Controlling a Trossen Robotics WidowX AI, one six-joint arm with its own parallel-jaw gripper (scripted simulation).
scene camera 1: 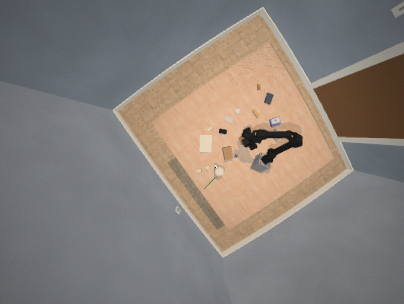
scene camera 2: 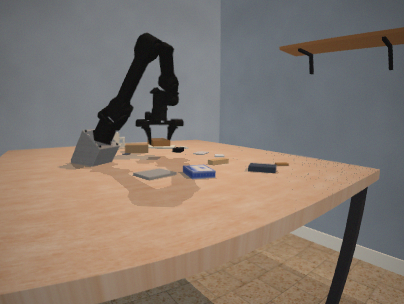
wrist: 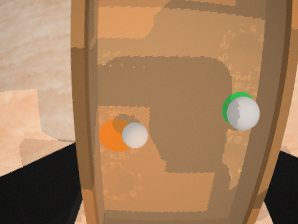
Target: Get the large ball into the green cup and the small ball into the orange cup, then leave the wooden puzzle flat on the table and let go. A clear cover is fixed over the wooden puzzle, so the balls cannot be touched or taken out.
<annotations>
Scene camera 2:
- my gripper: 159, 144
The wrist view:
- my gripper: 175, 154
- wooden puzzle: 170, 111
</annotations>
